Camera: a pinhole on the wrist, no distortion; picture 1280 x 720 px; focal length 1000.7 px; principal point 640.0 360.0 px. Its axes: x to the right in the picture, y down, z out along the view. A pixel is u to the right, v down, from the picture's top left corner.
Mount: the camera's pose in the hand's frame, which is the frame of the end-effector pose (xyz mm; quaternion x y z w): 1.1 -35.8 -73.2 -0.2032 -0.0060 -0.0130 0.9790
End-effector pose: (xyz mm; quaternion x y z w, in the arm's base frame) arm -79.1 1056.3 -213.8 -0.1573 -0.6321 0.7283 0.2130
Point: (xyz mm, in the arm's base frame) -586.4 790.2 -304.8
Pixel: 1160.5 338.7
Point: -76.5 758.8 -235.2
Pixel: 182.2 207.6
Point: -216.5 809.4 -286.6
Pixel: 615.3 364.4
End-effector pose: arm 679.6 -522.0 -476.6 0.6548 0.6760 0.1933 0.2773
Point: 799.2 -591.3 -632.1
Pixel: 467.3 33.3
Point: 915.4 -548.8 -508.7
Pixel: 570.2 625.7
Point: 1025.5 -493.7 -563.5
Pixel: 738.0 575.8
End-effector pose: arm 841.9 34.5 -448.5 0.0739 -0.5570 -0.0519 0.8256
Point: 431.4 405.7 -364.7
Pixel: 398.2 688.0
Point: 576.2 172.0 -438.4
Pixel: 324.0 442.4
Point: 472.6 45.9 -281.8
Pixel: 676.9 103.5
